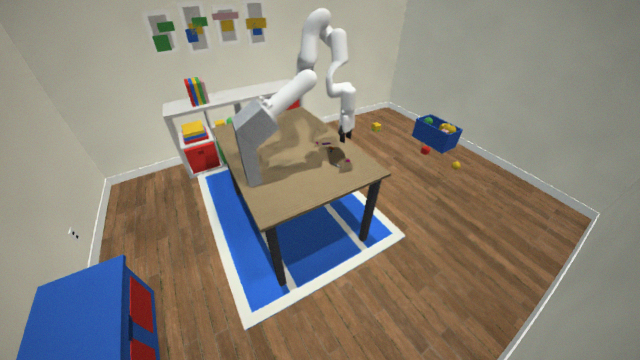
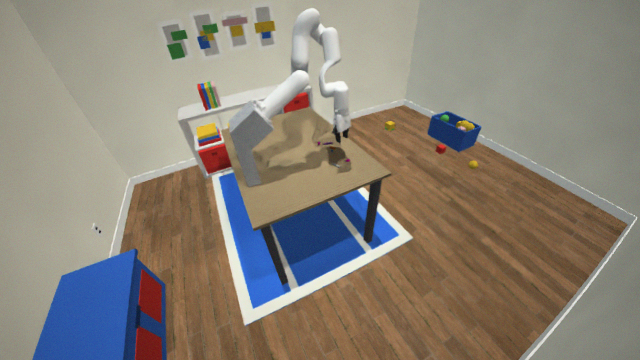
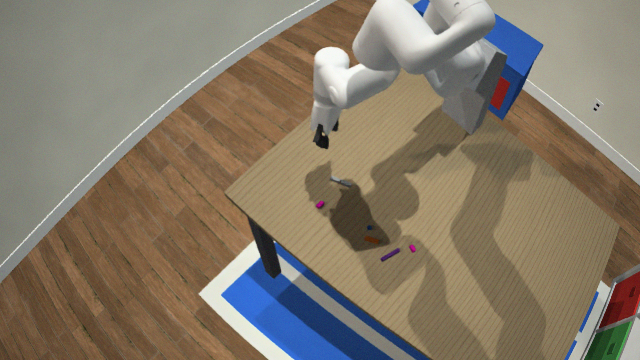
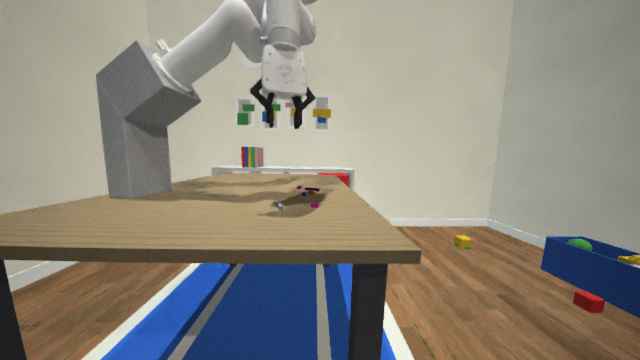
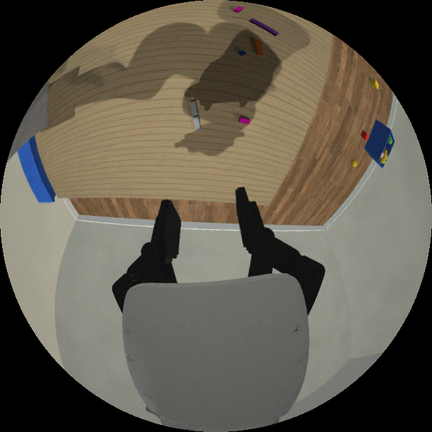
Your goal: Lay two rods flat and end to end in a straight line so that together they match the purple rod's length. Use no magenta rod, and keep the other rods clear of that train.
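Where they show: gripper, fingertip midpoint: (image 1: pixel 345 140) (image 2: pixel 341 139) (image 3: pixel 326 137) (image 4: pixel 284 127); arm's base at its link origin: (image 1: pixel 267 112) (image 2: pixel 262 114) (image 4: pixel 173 74).
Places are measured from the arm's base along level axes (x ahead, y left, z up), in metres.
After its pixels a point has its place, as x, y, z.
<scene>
Two grey rods, one darker (image 5: pixel 194 107) and one lighter (image 5: pixel 197 122), lie flat end to end in a nearly straight line; any small gap is too fine to tell. The purple rod (image 3: pixel 390 254) {0.459, -0.069, -0.384} (image 5: pixel 264 27) lies apart from them. One magenta rod (image 3: pixel 320 204) {0.370, -0.302, -0.383} (image 5: pixel 244 120) lies beside the grey pair without touching it; another magenta rod (image 3: pixel 412 248) {0.425, -0.011, -0.384} (image 5: pixel 238 9) lies near the purple rod. An orange rod (image 3: pixel 372 239) {0.430, -0.131, -0.384} (image 5: pixel 258 47) and a small blue rod (image 3: pixel 369 227) {0.397, -0.150, -0.383} (image 5: pixel 242 53) lie between. My gripper (image 4: pixel 284 125) {0.282, -0.315, -0.187} (image 5: pixel 204 204) is open and empty, high above the table.
The wooden table (image 3: pixel 550 215) {0.168, 0.487, -0.393} (image 4: pixel 150 232) {0.029, -0.358, -0.393} carries the rods and the grey arm pedestal (image 4: pixel 145 160) {-0.100, 0.034, -0.277}. A white shelf (image 1: pixel 232 96) stands beyond the table. A blue toy bin (image 1: pixel 425 131) and loose toys are on the floor. Arm shadows fall over several rods.
</scene>
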